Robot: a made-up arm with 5 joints.
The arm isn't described. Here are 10 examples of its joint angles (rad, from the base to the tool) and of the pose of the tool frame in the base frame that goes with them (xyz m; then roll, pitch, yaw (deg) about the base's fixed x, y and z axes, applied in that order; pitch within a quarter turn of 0, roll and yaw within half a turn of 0).
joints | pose
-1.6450 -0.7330 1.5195 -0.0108 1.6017 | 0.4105 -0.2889 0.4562 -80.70 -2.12 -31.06
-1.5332 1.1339 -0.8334 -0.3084 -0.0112 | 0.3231 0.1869 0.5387 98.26 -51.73 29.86
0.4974 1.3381 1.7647 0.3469 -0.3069 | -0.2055 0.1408 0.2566 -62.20 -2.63 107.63
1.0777 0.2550 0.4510 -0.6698 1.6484 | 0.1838 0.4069 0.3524 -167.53 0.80 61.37
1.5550 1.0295 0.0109 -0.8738 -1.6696 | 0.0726 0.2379 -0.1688 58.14 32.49 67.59
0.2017 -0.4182 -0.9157 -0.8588 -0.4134 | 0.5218 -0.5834 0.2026 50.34 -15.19 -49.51
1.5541 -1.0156 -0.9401 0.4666 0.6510 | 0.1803 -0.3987 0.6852 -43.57 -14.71 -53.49
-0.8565 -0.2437 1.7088 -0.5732 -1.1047 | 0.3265 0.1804 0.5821 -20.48 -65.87 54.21
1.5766 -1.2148 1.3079 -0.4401 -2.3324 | 0.6597 -0.0095 0.3030 -45.82 -2.01 35.96
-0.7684 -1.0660 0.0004 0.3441 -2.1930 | 0.4838 -0.3318 -0.0309 161.09 54.60 -38.20
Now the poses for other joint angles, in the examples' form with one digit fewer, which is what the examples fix.
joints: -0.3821 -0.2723 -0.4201 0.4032 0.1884
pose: 0.394 -0.230 -0.044 38.9 37.3 8.6
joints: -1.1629 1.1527 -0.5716 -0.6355 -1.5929
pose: 0.202 0.072 0.695 -177.3 -50.7 9.6
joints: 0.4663 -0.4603 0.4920 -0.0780 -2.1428
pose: 0.562 0.027 0.343 70.9 -25.6 -4.9
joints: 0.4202 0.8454 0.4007 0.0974 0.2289
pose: 0.284 0.199 0.262 -45.5 10.9 52.5
